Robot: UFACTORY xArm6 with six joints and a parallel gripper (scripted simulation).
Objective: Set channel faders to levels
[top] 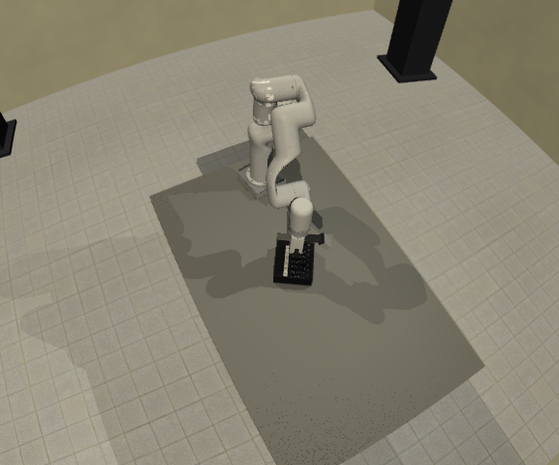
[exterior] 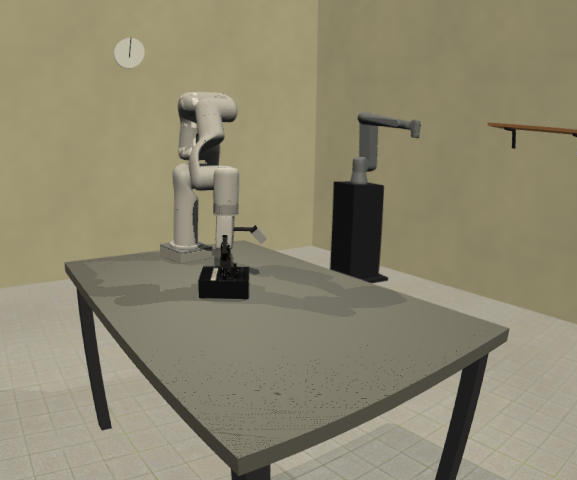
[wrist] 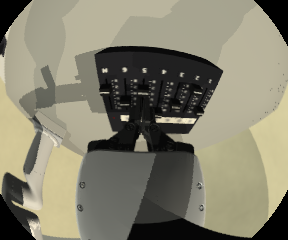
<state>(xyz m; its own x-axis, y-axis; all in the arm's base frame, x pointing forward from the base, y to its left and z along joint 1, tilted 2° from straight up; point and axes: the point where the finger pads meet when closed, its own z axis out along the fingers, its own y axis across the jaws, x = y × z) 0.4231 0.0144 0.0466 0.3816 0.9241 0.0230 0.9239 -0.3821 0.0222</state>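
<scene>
Right now the master fader cap is 30 mm behind my hand, 40 mm to the left of it and 10 mm below it.
</scene>
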